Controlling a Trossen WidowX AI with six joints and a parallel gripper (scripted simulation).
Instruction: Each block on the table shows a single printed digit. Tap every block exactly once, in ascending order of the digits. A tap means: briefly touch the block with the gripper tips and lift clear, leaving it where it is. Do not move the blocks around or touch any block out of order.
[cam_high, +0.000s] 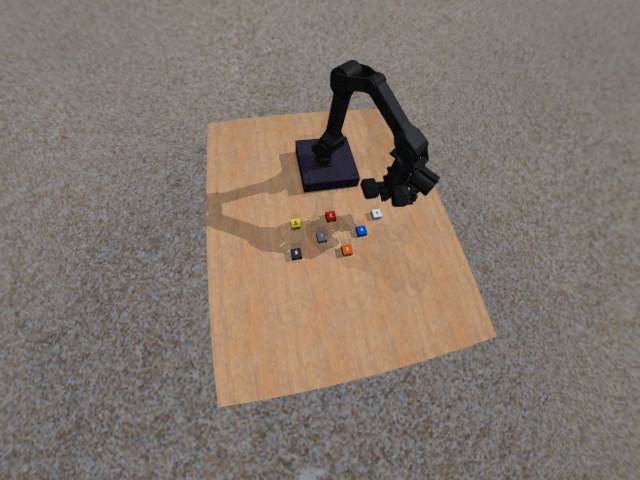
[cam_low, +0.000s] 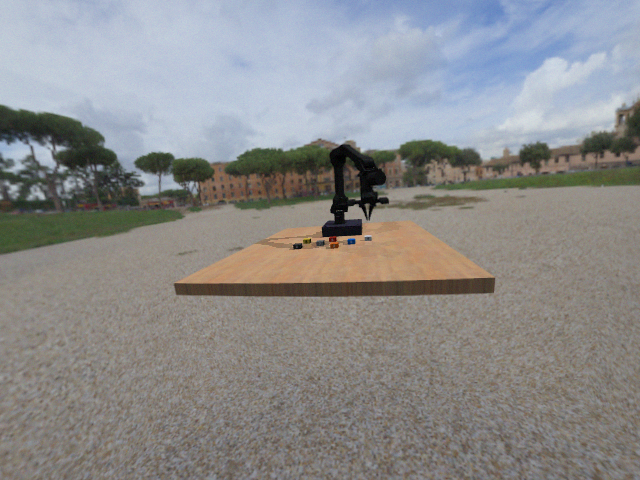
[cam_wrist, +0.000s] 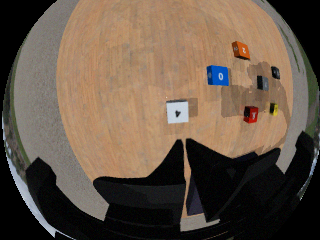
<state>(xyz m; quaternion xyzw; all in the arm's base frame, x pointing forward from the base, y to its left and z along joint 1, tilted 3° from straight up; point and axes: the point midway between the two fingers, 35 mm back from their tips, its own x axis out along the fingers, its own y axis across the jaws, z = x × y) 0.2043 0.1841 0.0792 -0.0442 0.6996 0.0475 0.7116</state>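
Right now my gripper tip is 4 cm short of the yellow block, 30 cm to the left of it and 8 cm above it. Round my gripper tip: white block (1 cm ahead, 8 cm below); then red block (1 cm ahead, 17 cm to the right, 8 cm below); then blue block (7 cm ahead, 7 cm to the right, 8 cm below).
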